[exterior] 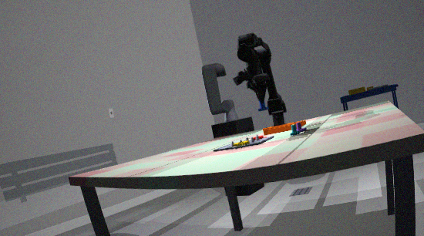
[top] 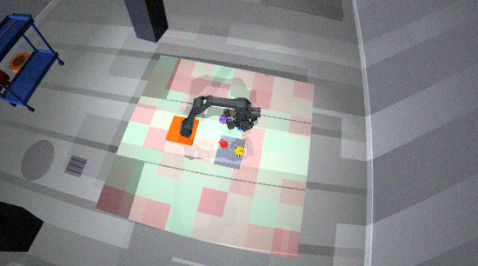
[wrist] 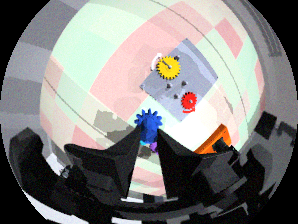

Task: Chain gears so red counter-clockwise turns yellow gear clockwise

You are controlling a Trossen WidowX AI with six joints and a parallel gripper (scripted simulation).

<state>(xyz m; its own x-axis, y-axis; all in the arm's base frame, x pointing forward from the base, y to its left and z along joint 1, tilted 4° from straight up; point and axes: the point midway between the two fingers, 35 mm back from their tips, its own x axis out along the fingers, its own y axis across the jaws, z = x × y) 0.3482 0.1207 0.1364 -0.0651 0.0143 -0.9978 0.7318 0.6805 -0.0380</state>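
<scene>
The red gear is 14 cm below my gripper tip, 10 cm to the right of it and 7 cm behind it. Round my gripper tip: yellow gear: 14 cm below, 11 cm to the right, 4 cm ahead; teal gear: 14 cm below, 8 cm to the left, 8 cm behind; blue gear: 1 cm below.
</scene>
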